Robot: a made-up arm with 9 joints. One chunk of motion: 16 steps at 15 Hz.
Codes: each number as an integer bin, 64 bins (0 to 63) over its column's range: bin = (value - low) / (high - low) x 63, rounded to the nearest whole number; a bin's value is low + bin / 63 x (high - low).
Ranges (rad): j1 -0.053..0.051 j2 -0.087..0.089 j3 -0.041..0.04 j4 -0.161..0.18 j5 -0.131..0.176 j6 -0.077..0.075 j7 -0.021..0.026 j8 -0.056..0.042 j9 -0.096..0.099
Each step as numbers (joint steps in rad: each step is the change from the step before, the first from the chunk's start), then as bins.
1 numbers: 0.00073 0.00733 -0.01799 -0.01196 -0.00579 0.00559 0.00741 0.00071 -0.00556
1 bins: 33 34 18 28 26 34 38 36 29
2 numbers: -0.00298 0.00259 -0.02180 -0.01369 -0.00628 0.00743 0.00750 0.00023 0.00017
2 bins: 30 32 15 27 26 35 38 36 31
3 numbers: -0.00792 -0.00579 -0.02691 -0.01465 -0.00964 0.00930 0.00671 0.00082 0.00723
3 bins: 27 29 11 27 25 36 37 37 33
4 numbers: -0.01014 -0.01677 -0.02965 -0.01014 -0.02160 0.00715 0.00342 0.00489 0.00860
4 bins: 26 25 9 28 22 35 33 39 34
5 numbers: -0.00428 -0.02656 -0.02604 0.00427 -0.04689 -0.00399 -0.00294 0.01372 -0.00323
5 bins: 30 22 12 31 17 30 24 45 30
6 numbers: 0.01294 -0.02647 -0.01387 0.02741 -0.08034 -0.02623 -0.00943 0.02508 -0.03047
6 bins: 40 22 21 35 10 21 16 52 21
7 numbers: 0.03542 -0.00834 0.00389 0.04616 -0.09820 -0.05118 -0.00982 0.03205 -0.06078
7 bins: 54 28 35 38 7 11 15 57 11
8 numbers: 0.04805 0.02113 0.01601 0.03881 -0.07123 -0.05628 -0.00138 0.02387 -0.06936
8 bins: 61 39 44 37 12 9 26 51 9
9 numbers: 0.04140 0.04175 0.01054 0.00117 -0.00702 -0.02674 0.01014 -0.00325 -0.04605
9 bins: 57 46 40 30 25 21 42 34 16
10 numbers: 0.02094 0.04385 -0.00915 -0.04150 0.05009 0.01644 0.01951 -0.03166 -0.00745
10 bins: 45 47 25 22 37 39 54 16 29
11 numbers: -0.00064 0.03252 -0.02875 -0.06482 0.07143 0.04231 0.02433 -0.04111 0.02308
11 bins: 32 43 10 18 42 49 61 10 38
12 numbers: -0.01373 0.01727 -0.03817 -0.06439 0.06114 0.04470 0.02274 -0.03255 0.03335
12 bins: 24 37 2 18 39 50 59 15 42
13 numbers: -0.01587 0.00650 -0.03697 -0.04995 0.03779 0.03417 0.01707 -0.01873 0.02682
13 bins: 22 33 3 21 35 46 51 24 40
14 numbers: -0.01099 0.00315 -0.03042 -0.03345 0.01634 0.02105 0.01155 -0.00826 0.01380
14 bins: 25 32 8 24 30 41 44 31 35
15 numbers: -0.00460 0.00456 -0.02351 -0.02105 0.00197 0.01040 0.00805 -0.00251 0.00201
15 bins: 29 33 14 26 27 36 39 34 32
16 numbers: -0.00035 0.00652 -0.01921 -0.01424 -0.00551 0.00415 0.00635 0.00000 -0.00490
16 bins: 32 33 17 27 26 34 37 36 29
